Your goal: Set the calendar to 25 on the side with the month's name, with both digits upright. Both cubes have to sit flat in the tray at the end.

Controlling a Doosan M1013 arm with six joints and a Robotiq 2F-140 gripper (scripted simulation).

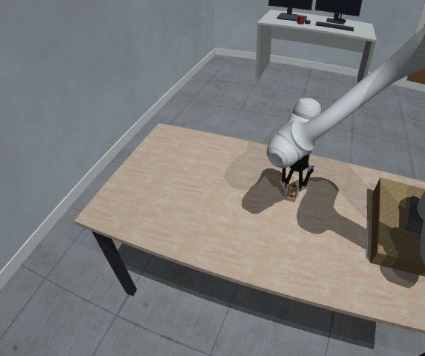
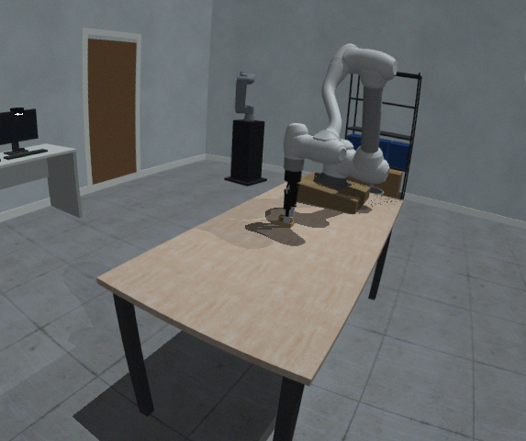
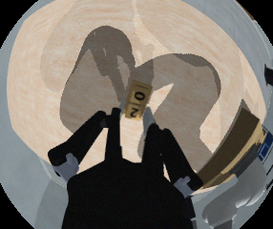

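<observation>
The wooden calendar tray is 40 mm below my hand and 20 mm to the right of it.
</observation>
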